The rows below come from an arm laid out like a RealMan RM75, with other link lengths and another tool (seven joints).
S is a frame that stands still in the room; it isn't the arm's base.
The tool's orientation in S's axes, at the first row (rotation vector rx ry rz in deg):
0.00 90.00 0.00
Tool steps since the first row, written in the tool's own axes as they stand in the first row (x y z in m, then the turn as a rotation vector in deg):
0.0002 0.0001 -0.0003 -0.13 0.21 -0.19
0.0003 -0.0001 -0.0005 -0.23 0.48 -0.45
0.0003 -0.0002 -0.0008 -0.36 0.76 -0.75
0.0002 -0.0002 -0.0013 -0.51 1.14 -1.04
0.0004 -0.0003 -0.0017 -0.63 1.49 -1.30
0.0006 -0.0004 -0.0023 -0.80 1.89 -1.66
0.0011 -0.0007 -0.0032 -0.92 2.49 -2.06
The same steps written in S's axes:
-0.0003 0.0001 -0.0002 -0.19 0.21 0.13
-0.0005 -0.0001 -0.0003 -0.45 0.48 0.23
-0.0008 -0.0002 -0.0003 -0.75 0.76 0.36
-0.0013 -0.0002 -0.0002 -1.04 1.14 0.51
-0.0017 -0.0003 -0.0004 -1.30 1.49 0.63
-0.0023 -0.0004 -0.0006 -1.66 1.89 0.80
-0.0032 -0.0007 -0.0011 -2.06 2.49 0.92

